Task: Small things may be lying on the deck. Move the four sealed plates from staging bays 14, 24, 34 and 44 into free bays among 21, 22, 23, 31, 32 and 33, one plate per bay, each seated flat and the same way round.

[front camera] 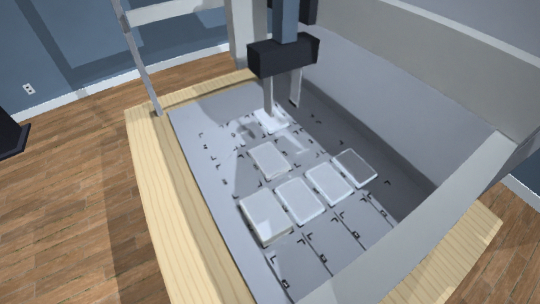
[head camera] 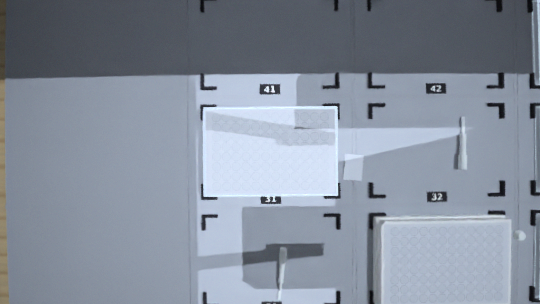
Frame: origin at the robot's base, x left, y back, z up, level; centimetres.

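Seen in the pictures: gripper, fingertip midpoint: (front camera: 281, 108); robot's base, link origin: (front camera: 200, 135).
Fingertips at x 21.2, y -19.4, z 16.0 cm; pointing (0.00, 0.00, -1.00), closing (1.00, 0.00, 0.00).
Offsets run from my fingertips to a thing's top centre. "spot": to the spot under its first point.
A pale sealed plate @[dx +4.5, dy +13.0, dz -14.6 cm] (front camera: 276, 123) (head camera: 270, 172) lies flat in bay 31, inside its corner marks and in line with them. My gripper (front camera: 282, 109) is open above this plate, its jaws apart; it does not show in the head view. Another plate @[dx -6.2, dy -3.4, dz -14.6 cm] (front camera: 269, 159) (head camera: 442, 265) sits flat in bay 22. Sealed plates lie in bay 23 @[spot: dx -6.4, dy -20.5, dz -14.6 cm] (front camera: 300, 200) and bay 33 @[spot: dx +4.0, dy -20.5, dz -14.6 cm] (front camera: 329, 183), turned the same way; their edges show at the right of the head view. In the front view, the near row of bays 14, 24, 34 and 44 bears no plates.
A thicker block @[dx -16.9, dy -19.8, dz -11.8 cm] (front camera: 265, 216) stands in bay 13, and a shaded plate @[dx +15.2, dy -19.8, dz -14.6 cm] (front camera: 354, 167) lies in bay 43. A pipette tip @[spot: dx +4.9, dy -5.6, dz -15.5 cm] (head camera: 462, 145) lies in bay 32, another tip @[spot: dx -6.5, dy +12.0, dz -15.4 cm] (head camera: 282, 265) in bay 21. A paper square @[spot: dx +2.7, dy +4.9, dz -15.9 cm] (head camera: 353, 168) and a small white bead @[dx -4.1, dy -11.7, dz -15.6 cm] (head camera: 520, 235) lie between bays.
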